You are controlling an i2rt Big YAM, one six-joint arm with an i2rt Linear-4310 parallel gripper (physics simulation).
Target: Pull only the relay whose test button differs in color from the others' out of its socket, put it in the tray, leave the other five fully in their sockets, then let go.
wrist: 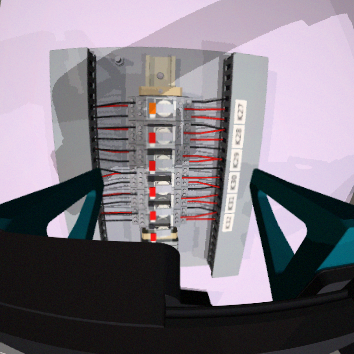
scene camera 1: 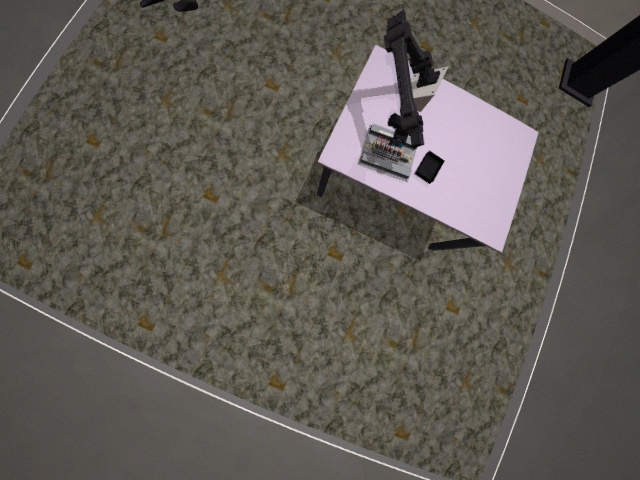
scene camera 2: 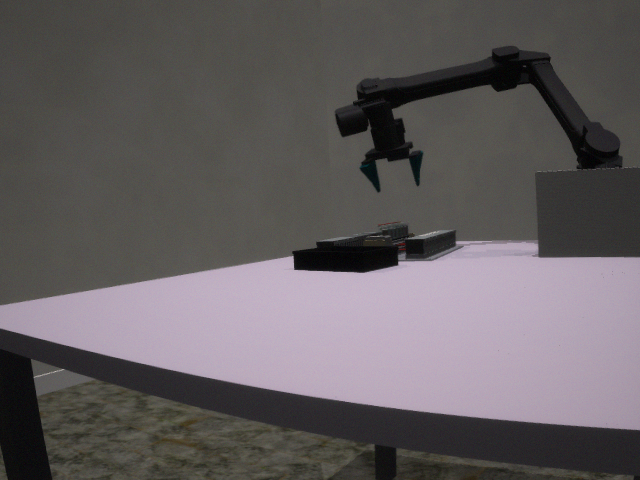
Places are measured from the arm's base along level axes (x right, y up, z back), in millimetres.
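Where they show: gripper, fingertip midpoint: (wrist: 176, 176) (scene camera 1: 391, 136) (scene camera 2: 398, 188); arm's base, origin of the base link: (scene camera 1: 428, 80) (scene camera 2: 605, 202).
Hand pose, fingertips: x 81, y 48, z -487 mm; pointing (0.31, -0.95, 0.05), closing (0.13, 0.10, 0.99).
Things, the pixels of their centre, and the offset from my fingertips. "spot": a spot on its surface instead. Level surfaces: height alone.
- relay with the orange test button, body centre: (wrist: 159, 107) (scene camera 2: 402, 230) dx +40, dy -101, dz -13 mm
- red-button relay, body centre: (wrist: 159, 134) dx +12, dy -101, dz -10 mm
- black tray, body centre: (scene camera 2: 345, 258) (scene camera 1: 429, 167) dx -306, dy -131, dz +23 mm
- grey panel, surface spot: (wrist: 192, 255) spot: dx -175, dy -145, dz +66 mm
- right duct, surface spot: (wrist: 250, 90) spot: dx +75, dy -105, dz +83 mm
- table's, its level: dy -148 mm
The relay with the orange test button (wrist: 161, 108) sits at the top of the relay row in the wrist view, level with label K27. Several relays with red test buttons, such as this red-button relay (wrist: 161, 136), stand in sockets below it. The lowest is partly hidden by the gripper body. My gripper (scene camera 2: 398, 188) (wrist: 176, 176) is open and empty, with its teal fingers well above the relay row, either side of it. The black tray (scene camera 1: 430, 166) (scene camera 2: 330, 259) stands beside the panel. No relay can be made out in it.
The grey panel (wrist: 192, 255) has raised wire ducts, including the right duct (wrist: 250, 90) with labels, on both sides. Red and black wires run from the sockets to the ducts. The arm's base stands on a grey block (scene camera 2: 589, 214) at the table's (scene camera 1: 480, 155) edge.
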